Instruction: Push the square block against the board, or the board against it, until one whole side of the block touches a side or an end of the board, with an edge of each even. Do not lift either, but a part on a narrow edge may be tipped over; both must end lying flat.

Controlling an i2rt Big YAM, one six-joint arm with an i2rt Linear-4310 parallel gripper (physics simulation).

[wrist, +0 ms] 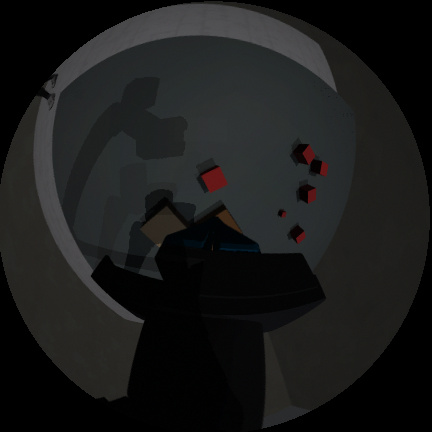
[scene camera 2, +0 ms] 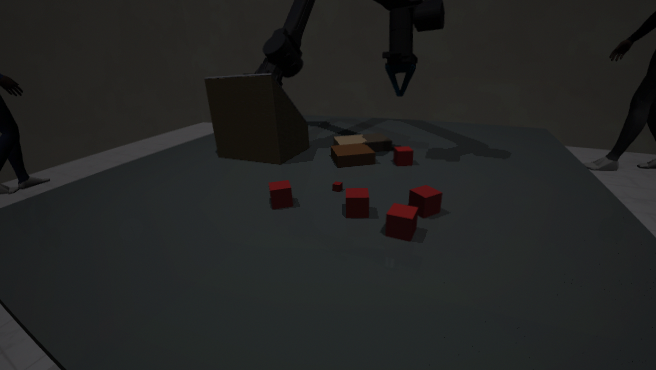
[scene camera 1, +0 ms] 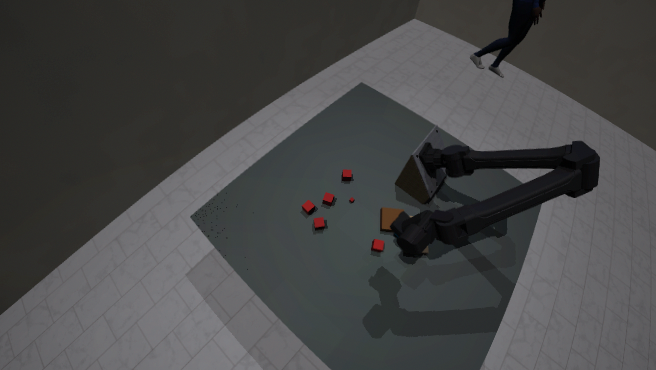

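Seen in the pictures: gripper, fingertip midpoint: (wrist: 214,221) (scene camera 2: 399,96) (scene camera 1: 394,234); arm's base, origin of the base link: (scene camera 2: 262,92) (scene camera 1: 427,158).
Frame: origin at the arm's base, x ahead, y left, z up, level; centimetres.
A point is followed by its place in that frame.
The square block (scene camera 1: 389,220) @[z -15.5, x 26.9, y 0.6 cm] (scene camera 2: 352,151) @[z -15.5, x 26.0, y -0.5 cm] (wrist: 229,220) @[z -15.5, x 28.9, y -1.1 cm] is orange-brown and lies flat. The board (scene camera 2: 349,140) @[z -15.6, x 22.0, y 10.2 cm] (wrist: 162,230) @[z -15.5, x 28.3, y 15.2 cm] is light tan, lies flat and is partly in shadow; in scene camera 1 the arm's wrist covers most of it. In scene camera 2 the board is behind the block and reaches further right. They lie close together, but the fingers hide their join in the wrist view; I cannot tell whether sides touch or edges are even. My gripper (scene camera 2: 400,93) @[z -1.6, x 37.4, y 4.0 cm] (wrist: 214,221) @[z -1.6, x 37.4, y 4.0 cm] is shut and empty, pointing down, high above the table.
A red cube (scene camera 1: 378,245) @[z -14.7, x 39.4, y 2.2 cm] (scene camera 2: 403,156) @[z -16.1, x 39.4, y 0.0 cm] (wrist: 214,179) @[z -14.7, x 39.1, y 2.0 cm] lies near the block and board. Several other red cubes and a tiny one (scene camera 1: 352,200) @[z -17.2, x 28.0, y -17.8 cm] (scene camera 2: 337,186) @[z -17.5, x 28.0, y -19.1 cm] (wrist: 282,213) @[z -17.1, x 28.1, y -17.8 cm] lie further off. A large wedge-shaped box (scene camera 1: 412,180) @[z -8.3, x 7.8, y -0.4 cm] (scene camera 2: 245,120) @[z -6.8, x -2.9, y -5.7 cm] stands near the block, with a second arm's end at it.
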